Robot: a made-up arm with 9 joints. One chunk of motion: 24 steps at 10 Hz.
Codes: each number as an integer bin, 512 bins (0 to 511) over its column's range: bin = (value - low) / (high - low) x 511, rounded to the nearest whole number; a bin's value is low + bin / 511 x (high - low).
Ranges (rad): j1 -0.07..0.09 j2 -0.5..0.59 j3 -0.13..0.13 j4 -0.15..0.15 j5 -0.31..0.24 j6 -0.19..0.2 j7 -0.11..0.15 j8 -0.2..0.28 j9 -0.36..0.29
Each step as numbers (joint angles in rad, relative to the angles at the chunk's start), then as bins.
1 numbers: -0.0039 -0.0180 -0.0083 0.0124 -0.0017 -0.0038 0.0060 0.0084 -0.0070
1 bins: 211 226 239 277 286 244 228 222 278
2 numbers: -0.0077 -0.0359 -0.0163 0.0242 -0.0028 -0.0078 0.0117 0.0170 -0.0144
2 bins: 199 218 223 297 285 239 239 231 272
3 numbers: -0.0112 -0.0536 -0.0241 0.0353 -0.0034 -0.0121 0.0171 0.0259 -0.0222
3 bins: 188 209 208 316 285 233 250 240 266
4 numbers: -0.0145 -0.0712 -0.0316 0.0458 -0.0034 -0.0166 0.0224 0.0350 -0.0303
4 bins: 177 201 193 334 285 227 260 250 259
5 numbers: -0.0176 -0.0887 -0.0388 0.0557 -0.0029 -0.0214 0.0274 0.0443 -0.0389
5 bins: 167 193 179 350 285 221 270 260 252
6 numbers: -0.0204 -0.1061 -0.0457 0.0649 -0.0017 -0.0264 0.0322 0.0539 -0.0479
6 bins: 158 185 166 366 286 214 279 270 245
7 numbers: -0.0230 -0.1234 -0.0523 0.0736 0.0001 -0.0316 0.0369 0.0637 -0.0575
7 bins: 150 177 153 381 288 208 289 281 238
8 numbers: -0.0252 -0.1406 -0.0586 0.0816 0.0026 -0.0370 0.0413 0.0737 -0.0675
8 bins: 143 168 140 394 290 200 297 291 230
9 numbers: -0.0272 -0.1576 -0.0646 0.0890 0.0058 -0.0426 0.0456 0.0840 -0.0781
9 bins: 137 161 129 407 293 193 306 302 222
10 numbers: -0.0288 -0.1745 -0.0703 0.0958 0.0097 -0.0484 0.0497 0.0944 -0.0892
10 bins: 132 153 117 419 297 186 314 313 213
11 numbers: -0.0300 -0.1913 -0.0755 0.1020 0.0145 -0.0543 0.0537 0.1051 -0.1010
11 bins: 128 145 107 429 301 178 322 325 204
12 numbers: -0.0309 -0.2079 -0.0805 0.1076 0.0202 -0.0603 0.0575 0.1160 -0.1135
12 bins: 125 137 97 439 307 170 329 336 194
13 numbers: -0.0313 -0.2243 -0.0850 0.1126 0.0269 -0.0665 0.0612 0.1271 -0.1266
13 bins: 124 129 88 447 313 162 336 348 183
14 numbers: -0.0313 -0.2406 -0.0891 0.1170 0.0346 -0.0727 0.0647 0.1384 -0.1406
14 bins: 124 122 80 455 320 154 343 360 172
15 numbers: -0.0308 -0.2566 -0.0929 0.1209 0.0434 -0.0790 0.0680 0.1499 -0.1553
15 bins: 125 114 73 461 328 145 350 372 161
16 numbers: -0.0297 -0.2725 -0.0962 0.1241 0.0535 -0.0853 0.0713 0.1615 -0.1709
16 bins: 129 107 66 467 338 137 356 385 149
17 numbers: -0.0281 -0.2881 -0.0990 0.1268 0.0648 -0.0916 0.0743 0.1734 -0.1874
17 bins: 134 99 61 471 348 129 362 398 136
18 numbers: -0.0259 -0.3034 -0.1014 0.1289 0.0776 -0.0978 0.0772 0.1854 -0.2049
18 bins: 141 92 56 475 360 121 368 410 122
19 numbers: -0.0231 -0.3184 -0.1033 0.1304 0.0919 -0.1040 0.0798 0.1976 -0.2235
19 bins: 150 85 52 478 373 113 373 423 107
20 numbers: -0.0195 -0.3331 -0.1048 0.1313 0.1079 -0.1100 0.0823 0.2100 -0.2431
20 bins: 161 78 50 479 388 105 378 436 92
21 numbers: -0.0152 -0.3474 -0.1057 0.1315 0.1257 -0.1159 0.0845 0.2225 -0.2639
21 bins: 175 72 48 479 405 97 382 450 76
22 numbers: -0.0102 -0.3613 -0.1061 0.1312 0.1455 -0.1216 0.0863 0.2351 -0.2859
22 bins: 191 65 47 479 423 90 386 463 58
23 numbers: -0.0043 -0.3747 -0.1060 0.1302 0.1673 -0.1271 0.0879 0.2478 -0.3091
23 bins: 210 59 47 477 443 82 389 477 40
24 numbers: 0.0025 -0.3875 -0.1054 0.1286 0.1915 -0.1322 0.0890 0.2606 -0.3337
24 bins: 232 53 48 475 466 76 391 490 21
